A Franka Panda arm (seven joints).
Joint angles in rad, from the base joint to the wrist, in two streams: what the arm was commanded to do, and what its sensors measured. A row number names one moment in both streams.
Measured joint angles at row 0:
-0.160 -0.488 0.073 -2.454 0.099 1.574 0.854
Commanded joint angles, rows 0 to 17:
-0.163 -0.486 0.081 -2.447 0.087 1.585 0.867
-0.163 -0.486 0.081 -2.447 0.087 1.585 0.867
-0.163 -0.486 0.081 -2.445 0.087 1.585 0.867
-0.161 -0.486 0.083 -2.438 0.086 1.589 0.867
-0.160 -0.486 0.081 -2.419 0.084 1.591 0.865
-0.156 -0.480 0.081 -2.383 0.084 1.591 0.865
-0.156 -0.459 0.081 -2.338 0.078 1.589 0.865
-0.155 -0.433 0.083 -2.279 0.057 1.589 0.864
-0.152 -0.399 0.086 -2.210 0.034 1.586 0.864
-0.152 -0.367 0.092 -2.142 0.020 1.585 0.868
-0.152 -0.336 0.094 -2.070 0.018 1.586 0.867
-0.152 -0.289 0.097 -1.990 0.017 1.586 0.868
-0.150 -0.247 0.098 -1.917 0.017 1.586 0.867
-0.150 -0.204 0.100 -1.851 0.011 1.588 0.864
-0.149 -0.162 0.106 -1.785 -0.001 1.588 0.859
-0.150 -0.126 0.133 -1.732 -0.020 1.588 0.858
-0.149 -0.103 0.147 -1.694 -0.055 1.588 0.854
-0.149 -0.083 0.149 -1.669 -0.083 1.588 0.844
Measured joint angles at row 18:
-0.149 -0.208 0.110 -1.829 -0.001 1.605 0.851
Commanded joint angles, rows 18 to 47:
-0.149 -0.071 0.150 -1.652 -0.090 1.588 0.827
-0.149 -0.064 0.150 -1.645 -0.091 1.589 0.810
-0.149 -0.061 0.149 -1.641 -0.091 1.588 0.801
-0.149 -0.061 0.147 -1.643 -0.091 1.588 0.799
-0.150 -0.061 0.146 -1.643 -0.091 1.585 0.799
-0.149 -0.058 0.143 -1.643 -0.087 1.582 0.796
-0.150 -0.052 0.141 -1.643 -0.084 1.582 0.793
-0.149 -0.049 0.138 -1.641 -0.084 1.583 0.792
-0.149 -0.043 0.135 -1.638 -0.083 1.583 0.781
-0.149 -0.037 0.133 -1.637 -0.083 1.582 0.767
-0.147 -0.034 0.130 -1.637 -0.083 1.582 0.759
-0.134 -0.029 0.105 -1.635 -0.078 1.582 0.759
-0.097 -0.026 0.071 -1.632 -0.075 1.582 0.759
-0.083 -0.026 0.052 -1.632 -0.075 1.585 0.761
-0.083 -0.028 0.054 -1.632 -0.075 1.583 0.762
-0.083 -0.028 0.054 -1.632 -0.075 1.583 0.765
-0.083 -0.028 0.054 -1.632 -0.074 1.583 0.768
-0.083 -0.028 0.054 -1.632 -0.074 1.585 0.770
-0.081 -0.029 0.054 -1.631 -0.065 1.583 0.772
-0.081 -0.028 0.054 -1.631 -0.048 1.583 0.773
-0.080 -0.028 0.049 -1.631 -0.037 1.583 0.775
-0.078 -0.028 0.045 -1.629 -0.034 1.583 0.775
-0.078 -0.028 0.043 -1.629 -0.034 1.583 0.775
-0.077 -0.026 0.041 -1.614 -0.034 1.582 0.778
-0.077 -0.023 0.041 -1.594 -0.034 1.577 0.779
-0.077 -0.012 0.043 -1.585 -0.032 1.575 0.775
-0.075 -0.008 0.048 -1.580 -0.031 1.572 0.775
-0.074 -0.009 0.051 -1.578 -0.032 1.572 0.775
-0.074 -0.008 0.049 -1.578 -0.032 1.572 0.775
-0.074 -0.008 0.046 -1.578 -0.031 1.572 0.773
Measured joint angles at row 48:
-0.083 -0.032 0.054 -1.615 -0.041 1.597 0.772
